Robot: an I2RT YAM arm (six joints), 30 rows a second.
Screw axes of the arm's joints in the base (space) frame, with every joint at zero. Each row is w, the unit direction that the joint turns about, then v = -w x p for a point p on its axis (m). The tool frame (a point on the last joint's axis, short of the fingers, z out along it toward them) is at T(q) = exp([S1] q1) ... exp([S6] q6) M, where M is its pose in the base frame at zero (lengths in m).
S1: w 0 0 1 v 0 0 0
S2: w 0 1 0 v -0.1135 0 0.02
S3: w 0 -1 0 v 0.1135 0 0.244
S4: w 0 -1 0 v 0.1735 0 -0.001
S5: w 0 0 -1 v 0 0.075 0
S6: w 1 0 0 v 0 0.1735 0
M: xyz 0.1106 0 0.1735 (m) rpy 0 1.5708 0 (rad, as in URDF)
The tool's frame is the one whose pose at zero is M.
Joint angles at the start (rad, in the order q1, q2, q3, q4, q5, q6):
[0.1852 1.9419 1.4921 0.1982 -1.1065 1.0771]
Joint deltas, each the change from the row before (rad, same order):
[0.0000 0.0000 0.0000 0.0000 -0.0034 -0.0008]
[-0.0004 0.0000 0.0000 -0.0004 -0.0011 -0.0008]
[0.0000 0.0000 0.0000 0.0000 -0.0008 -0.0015]
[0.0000 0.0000 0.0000 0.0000 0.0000 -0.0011]
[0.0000 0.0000 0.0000 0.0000 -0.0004 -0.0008]
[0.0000 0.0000 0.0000 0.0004 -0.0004 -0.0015]
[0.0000 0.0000 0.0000 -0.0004 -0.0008 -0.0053]
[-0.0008 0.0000 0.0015 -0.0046 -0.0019 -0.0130]
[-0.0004 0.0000 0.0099 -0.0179 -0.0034 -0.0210]
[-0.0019 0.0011 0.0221 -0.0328 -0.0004 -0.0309]
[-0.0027 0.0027 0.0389 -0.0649 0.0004 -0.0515]
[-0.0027 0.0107 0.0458 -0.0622 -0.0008 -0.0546]
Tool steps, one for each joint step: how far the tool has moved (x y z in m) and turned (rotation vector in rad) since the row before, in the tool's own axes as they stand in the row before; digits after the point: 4 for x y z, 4 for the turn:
[0.0001 0.0001 0.0000 -0.0016 0.0030 -0.0008]
[0.0000 -0.0001 -0.0002 -0.0003 0.0007 -0.0004]
[0.0000 0.0000 0.0000 -0.0004 0.0007 -0.0015]
[0.0000 0.0000 0.0000 0.0000 0.0000 -0.0011]
[0.0000 0.0000 0.0000 -0.0002 0.0004 -0.0008]
[0.0000 0.0000 0.0000 -0.0003 0.0003 -0.0019]
[0.0000 0.0000 0.0000 -0.0002 0.0008 -0.0049]
[-0.0001 0.0000 -0.0003 0.0005 0.0016 -0.0101]
[-0.0008 0.0016 -0.0002 0.0014 0.0043 -0.0138]
[-0.0024 0.0035 -0.0008 0.0047 0.0013 -0.0201]
[-0.0037 0.0053 -0.0012 0.0115 0.0042 -0.0253]
[-0.0049 0.0040 -0.0005 0.0099 0.0053 -0.0298]

